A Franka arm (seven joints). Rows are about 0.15 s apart.
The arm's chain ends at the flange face. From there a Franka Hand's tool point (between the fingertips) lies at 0.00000 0.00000 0.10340 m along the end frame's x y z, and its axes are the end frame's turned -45 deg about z.
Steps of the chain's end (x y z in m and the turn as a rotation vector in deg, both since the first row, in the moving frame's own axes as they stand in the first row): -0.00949, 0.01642, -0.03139, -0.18, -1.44, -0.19; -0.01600, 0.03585, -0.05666, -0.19, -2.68, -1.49; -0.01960, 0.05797, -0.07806, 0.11, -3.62, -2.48; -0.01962, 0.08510, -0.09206, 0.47, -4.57, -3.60; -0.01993, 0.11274, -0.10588, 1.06, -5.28, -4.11
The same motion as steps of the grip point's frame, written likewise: -0.02039, 0.00330, -0.03142, 0.89, -1.15, -0.19; -0.04037, 0.01091, -0.05677, 1.76, -2.03, -1.49; -0.05943, 0.02247, -0.07827, 2.64, -2.48, -2.48; -0.07947, 0.04005, -0.09239, 3.56, -2.90, -3.60; -0.09947, 0.05775, -0.10634, 4.48, -2.98, -4.11
